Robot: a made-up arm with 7 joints. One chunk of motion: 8 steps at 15 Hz.
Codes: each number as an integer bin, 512 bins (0 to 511) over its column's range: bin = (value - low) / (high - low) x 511, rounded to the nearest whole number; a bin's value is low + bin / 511 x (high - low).
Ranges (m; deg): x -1.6..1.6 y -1.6..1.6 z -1.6..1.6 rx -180..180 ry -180..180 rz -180..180
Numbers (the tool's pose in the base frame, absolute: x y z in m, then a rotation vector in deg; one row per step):
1: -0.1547 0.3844 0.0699 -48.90 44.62 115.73
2: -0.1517 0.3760 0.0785 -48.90 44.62 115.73
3: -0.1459 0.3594 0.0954 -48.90 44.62 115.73
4: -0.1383 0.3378 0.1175 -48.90 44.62 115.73
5: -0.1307 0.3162 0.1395 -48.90 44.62 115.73
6: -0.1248 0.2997 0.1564 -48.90 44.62 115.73
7: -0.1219 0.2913 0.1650 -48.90 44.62 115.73
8: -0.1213 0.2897 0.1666 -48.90 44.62 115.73
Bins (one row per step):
1: 231 317 267 186 319 420
2: 231 316 268 186 319 420
3: 232 313 271 186 319 420
4: 233 309 274 186 319 420
5: 235 306 278 186 319 420
6: 236 303 280 186 319 420
7: 236 302 282 186 319 420
8: 236 302 282 186 319 420

